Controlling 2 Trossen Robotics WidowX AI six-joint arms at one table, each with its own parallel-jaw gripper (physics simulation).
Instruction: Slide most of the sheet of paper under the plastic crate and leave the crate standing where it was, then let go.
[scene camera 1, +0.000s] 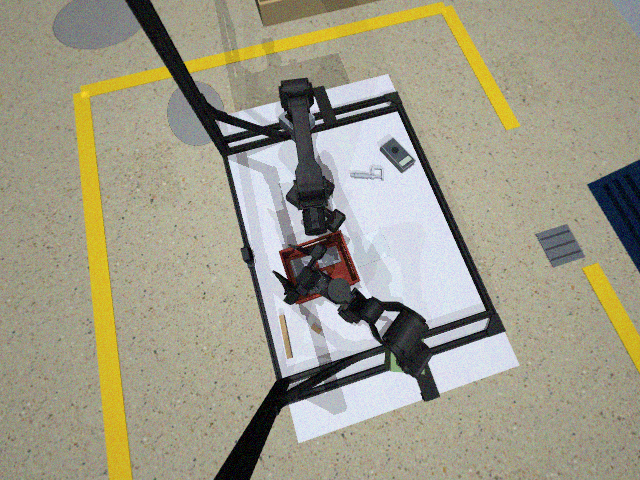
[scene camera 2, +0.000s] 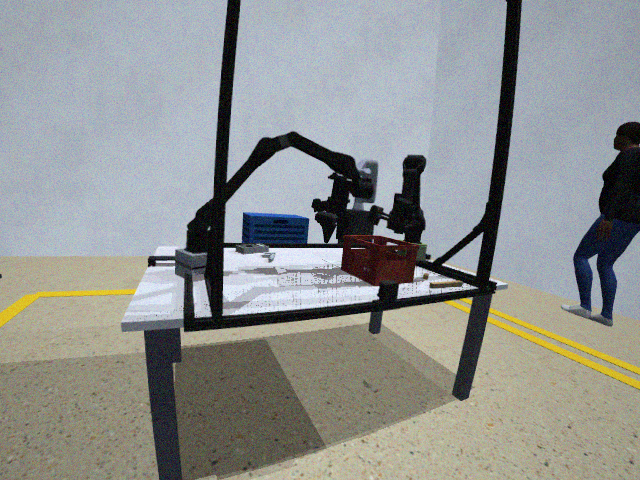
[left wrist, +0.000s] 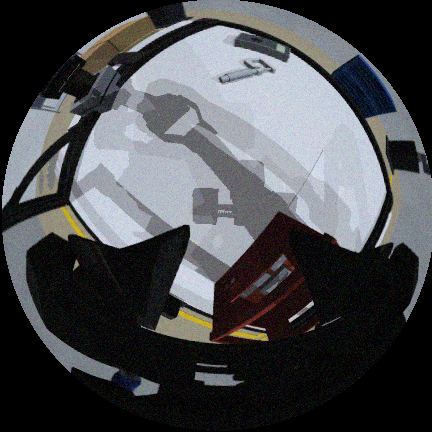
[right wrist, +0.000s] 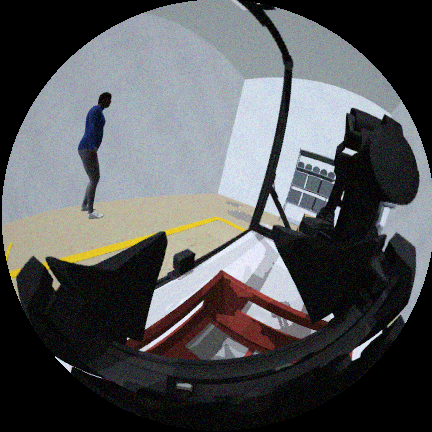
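The red plastic crate (scene camera 1: 349, 258) (scene camera 2: 379, 266) (left wrist: 250, 267) (right wrist: 225, 290) stands upright on the table. The white sheet of paper (scene camera 1: 373, 246) (scene camera 2: 312, 281) (left wrist: 277, 175) is hard to tell from the white table; a thin edge shows beside the crate in the left wrist view. How far it reaches under the crate I cannot tell. My left gripper (scene camera 1: 326, 223) (scene camera 2: 333, 235) (left wrist: 241, 232) is open and empty, above the table beside the crate; its fingertips are hidden from above. My right gripper (scene camera 1: 284, 260) (right wrist: 220, 233) is open and empty, above the crate's left part in scene camera 1.
A dark grey box-shaped device (scene camera 1: 397, 153) (scene camera 2: 252, 248) (left wrist: 262, 47) and a silver tool (scene camera 1: 366, 174) (left wrist: 246, 73) lie at the upper right in scene camera 1. A wooden strip (scene camera 1: 285, 336) (scene camera 2: 446, 284) and a small brown block (scene camera 1: 316, 328) lie below the crate there. Black frame rails edge the table.
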